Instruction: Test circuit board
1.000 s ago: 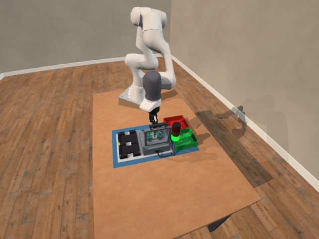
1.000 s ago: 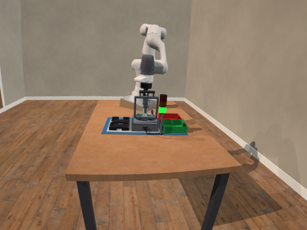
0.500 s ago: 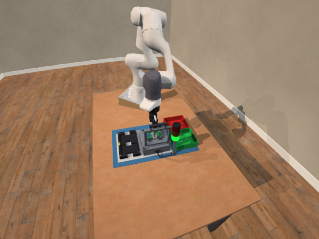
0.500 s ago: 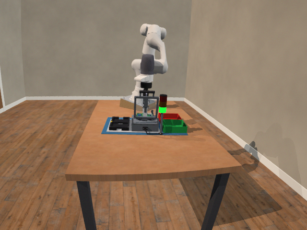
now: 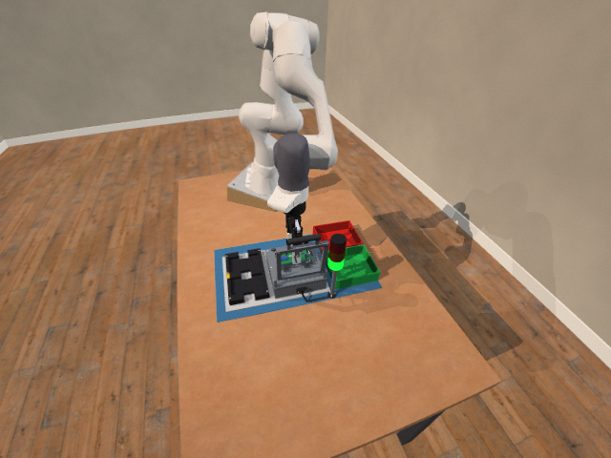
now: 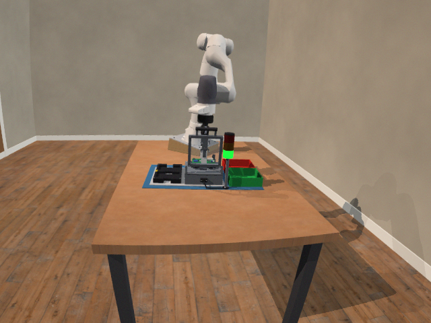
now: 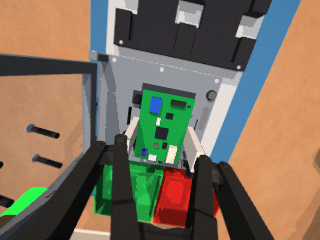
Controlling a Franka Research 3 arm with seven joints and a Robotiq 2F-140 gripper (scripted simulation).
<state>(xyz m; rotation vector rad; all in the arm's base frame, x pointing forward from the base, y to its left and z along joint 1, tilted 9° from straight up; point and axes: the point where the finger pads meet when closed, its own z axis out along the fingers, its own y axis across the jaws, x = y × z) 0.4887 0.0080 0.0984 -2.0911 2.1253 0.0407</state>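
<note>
The green circuit board lies 20 mm below my hand. From my hand the other things lie so: tester lid 110 mm ahead, 70 mm above; then green bin 50 mm ahead, 200 mm to the left, 100 mm below; then dark plate 10 mm ahead, 40 mm below.
</note>
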